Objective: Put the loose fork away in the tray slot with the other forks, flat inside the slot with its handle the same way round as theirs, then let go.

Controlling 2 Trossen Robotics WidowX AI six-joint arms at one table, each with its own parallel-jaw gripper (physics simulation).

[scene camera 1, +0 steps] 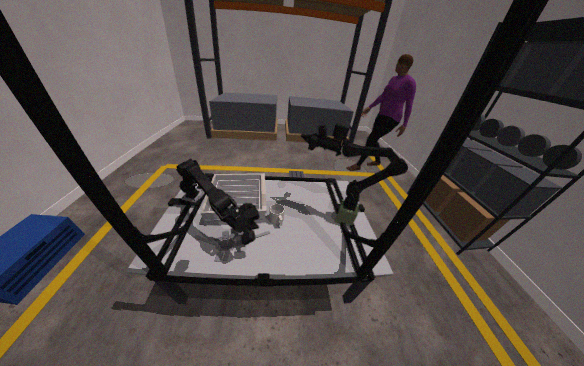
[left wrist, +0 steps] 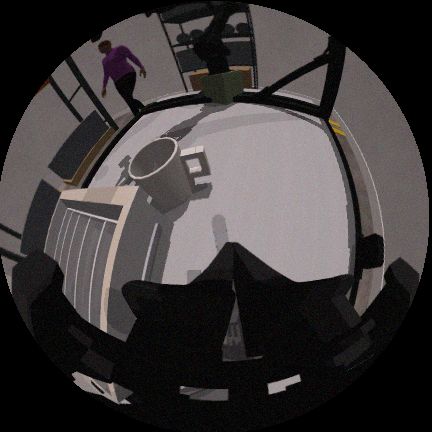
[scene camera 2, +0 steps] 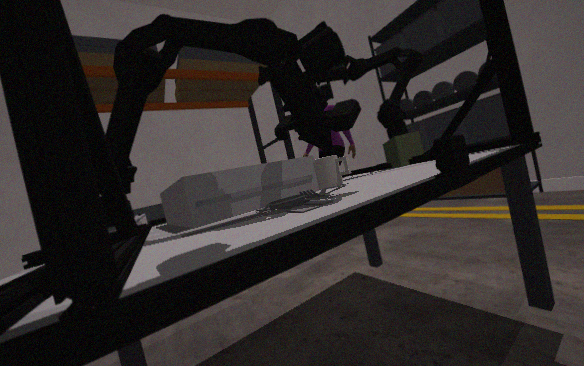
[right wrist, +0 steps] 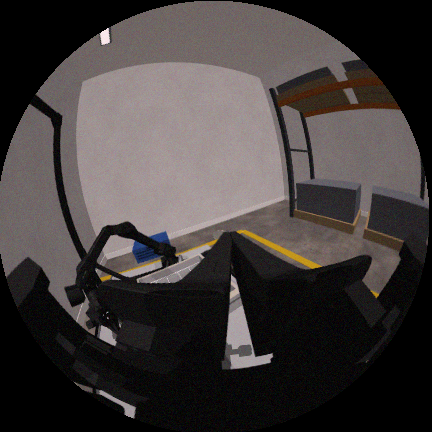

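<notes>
The loose fork (scene camera 1: 263, 234) (left wrist: 219, 229) lies flat on the white table (scene camera 1: 312, 247), between the mug and the table's front edge. Its handle end points toward the right of the scene. My left gripper (scene camera 1: 248, 237) (left wrist: 230, 247) (scene camera 2: 317, 143) hangs a little above the fork, with its fingers shut and nothing between them. The fork's tines show below the fingers in the left wrist view. The cutlery tray (scene camera 1: 263, 192) (left wrist: 109, 257) (scene camera 2: 218, 196) stands at the back left, and the pieces in its slots are too small to tell apart. My right gripper (scene camera 1: 305, 138) (right wrist: 228, 237) is shut and empty, raised high behind the table.
A white mug (scene camera 1: 277, 213) (left wrist: 160, 173) (scene camera 2: 327, 171) stands beside the tray's right wall. The green base block (scene camera 1: 346, 214) of the right arm sits at the table's right edge. Black frame posts ring the table. A person (scene camera 1: 392, 109) in purple walks behind, near grey crates (scene camera 1: 243, 110).
</notes>
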